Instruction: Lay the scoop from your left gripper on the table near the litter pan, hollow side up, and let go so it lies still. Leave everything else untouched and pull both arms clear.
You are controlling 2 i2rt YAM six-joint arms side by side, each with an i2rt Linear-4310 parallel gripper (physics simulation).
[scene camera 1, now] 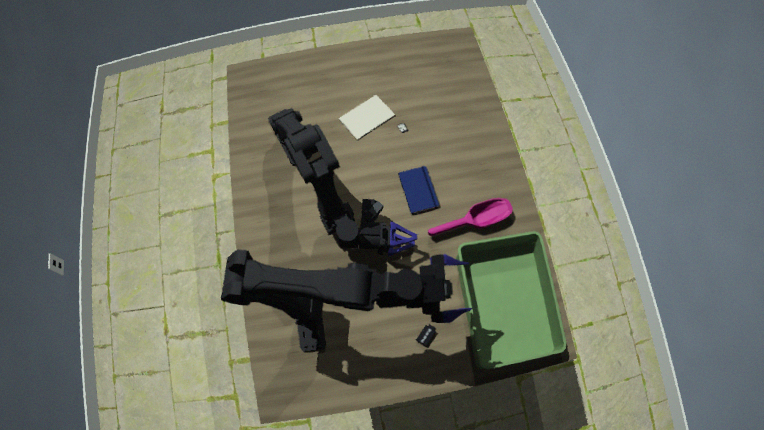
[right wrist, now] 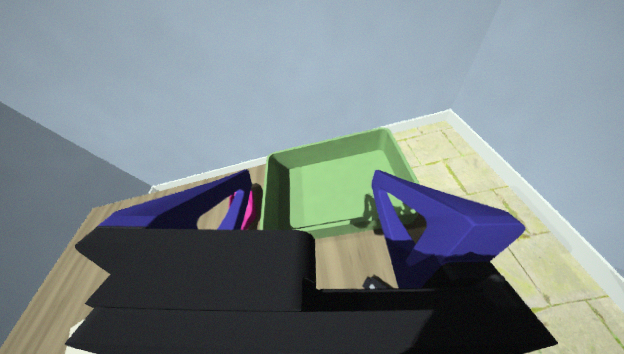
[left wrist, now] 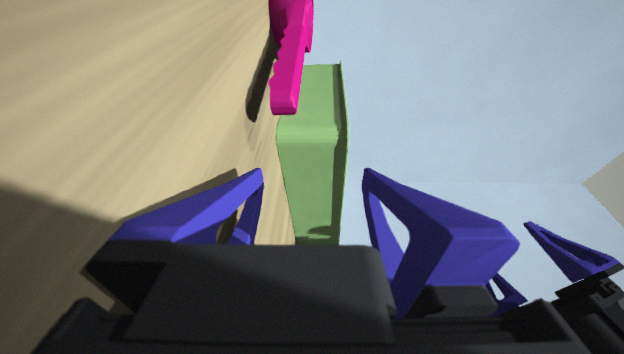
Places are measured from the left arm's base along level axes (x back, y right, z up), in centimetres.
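Pixels of known places: left gripper, fingertip midpoint: (scene camera 1: pixel 415 240) (left wrist: pixel 312 176); right gripper, fingertip midpoint: (scene camera 1: pixel 469 286) (right wrist: pixel 311 176); right arm's base, origin of the base link: (scene camera 1: pixel 309 314).
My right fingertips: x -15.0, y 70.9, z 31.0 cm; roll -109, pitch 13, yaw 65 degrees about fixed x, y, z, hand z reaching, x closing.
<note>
Ahead of a thing's pixels: the offset from my right fingertips to its top centre. Level surfaces: height alone.
The pink scoop @(dz -27.1, dx -18.3, dy -19.4 cm) (scene camera 1: pixel 491 213) (left wrist: pixel 287 82) (right wrist: pixel 248 212) lies on the wooden table @(dz -31.0 cm) (scene camera 1: pixel 299 80), above the litter pan in the scene view, bowl hollow side up and handle pointing left. The green litter pan @(dz -22.6, dx -14.7, dy +6.4 cm) (scene camera 1: pixel 502 248) (left wrist: pixel 314 200) (right wrist: pixel 330 152) stands at the table's right edge, a small gap from the bowl. My left gripper (scene camera 1: pixel 415 240) (left wrist: pixel 312 176) is partly open and empty, a little left of the handle end and apart from it. My right gripper (scene camera 1: pixel 469 286) (left wrist: pixel 498 242) (right wrist: pixel 311 176) is wide open and empty, over the pan's left rim.
A blue notebook @(dz -29.8, dx -10.7, dy -35.3 cm) (scene camera 1: pixel 418 189) lies above the handle in the scene view. A white pad @(dz -30.5, dx -9.6, dy -65.1 cm) (scene camera 1: pixel 366 116) and a tiny pale item @(dz -30.8, dx -17.4, dy -56.0 cm) (scene camera 1: pixel 402 127) lie farther up. A small black object @(dz -29.4, dx +9.0, dy +2.4 cm) (scene camera 1: pixel 426 335) (right wrist: pixel 375 283) lies below the right gripper. The two arms are close together.
</note>
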